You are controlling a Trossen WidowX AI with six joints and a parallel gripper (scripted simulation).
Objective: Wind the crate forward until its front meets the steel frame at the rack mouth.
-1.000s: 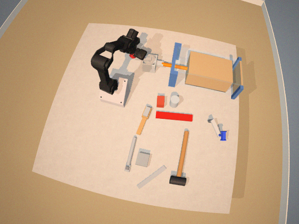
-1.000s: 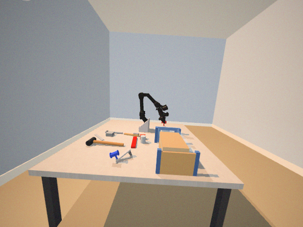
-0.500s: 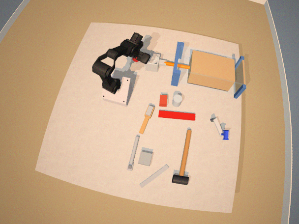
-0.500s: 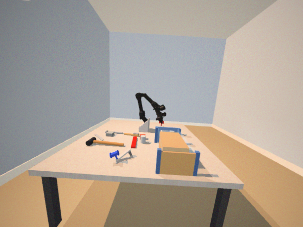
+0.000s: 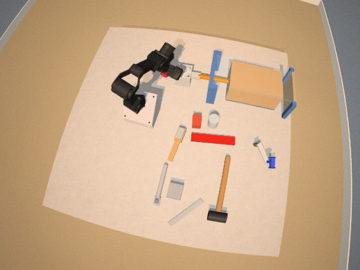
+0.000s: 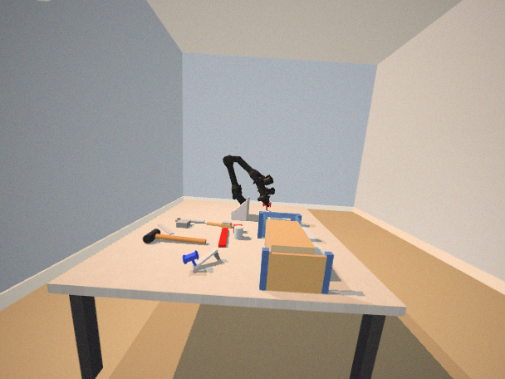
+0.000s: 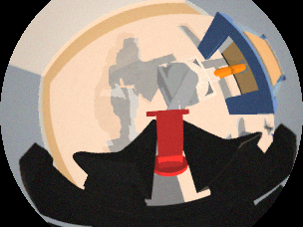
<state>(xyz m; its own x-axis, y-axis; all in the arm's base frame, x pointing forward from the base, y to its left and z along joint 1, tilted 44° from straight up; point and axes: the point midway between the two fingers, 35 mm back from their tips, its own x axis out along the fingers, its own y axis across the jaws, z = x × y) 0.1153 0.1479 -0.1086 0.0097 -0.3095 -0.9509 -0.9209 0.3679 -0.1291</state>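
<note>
Now: the blue frame 23 cm ahead of my gripper tip, 4 cm to the left of it and 3 cm below it. Round my gripper tip: winch: 10 cm below, 6 cm ahead, 4 cm to the left; red knob: 1 cm to the right, 1 cm behind; brush: 35 cm to the right, 12 cm below, 10 cm ahead.
</note>
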